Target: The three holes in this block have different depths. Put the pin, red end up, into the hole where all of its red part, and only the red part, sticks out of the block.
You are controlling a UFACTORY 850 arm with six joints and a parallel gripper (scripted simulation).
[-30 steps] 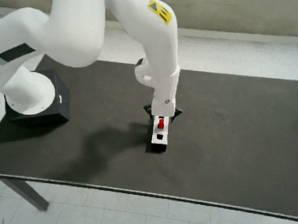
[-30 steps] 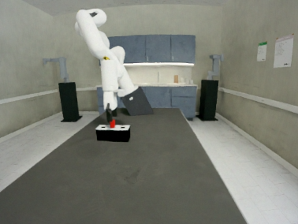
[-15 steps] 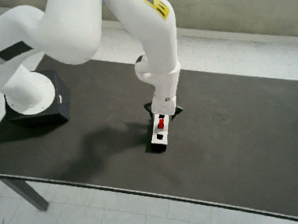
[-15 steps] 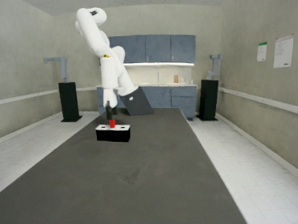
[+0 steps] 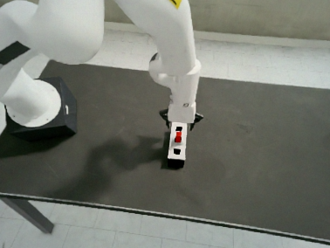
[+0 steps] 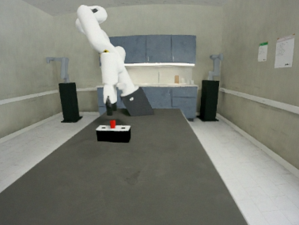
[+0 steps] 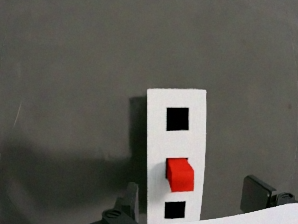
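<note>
My hand is 80 mm above the pin. Round my hand: block (140 mm below).
</note>
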